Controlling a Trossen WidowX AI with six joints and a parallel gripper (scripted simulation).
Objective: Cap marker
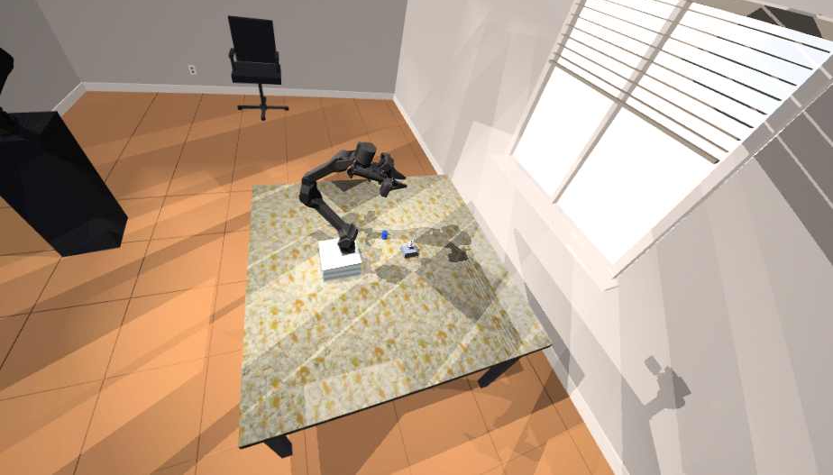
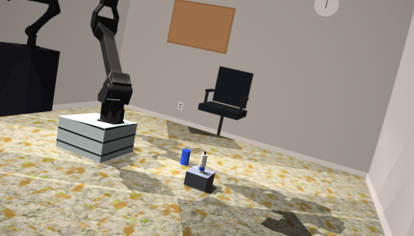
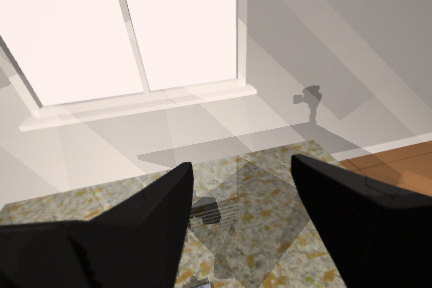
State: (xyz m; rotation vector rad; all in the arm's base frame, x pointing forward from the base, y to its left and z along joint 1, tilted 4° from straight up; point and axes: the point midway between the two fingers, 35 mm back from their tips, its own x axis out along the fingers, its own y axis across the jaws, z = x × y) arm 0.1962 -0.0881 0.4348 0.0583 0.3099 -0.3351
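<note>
My gripper tip is now 40 mm short of the blue cap, 170 mm to the right of it and 520 mm above it. From my gripper tip the other things lie so: grey holder block: 130 mm ahead, 40 mm to the left, 520 mm below.
</note>
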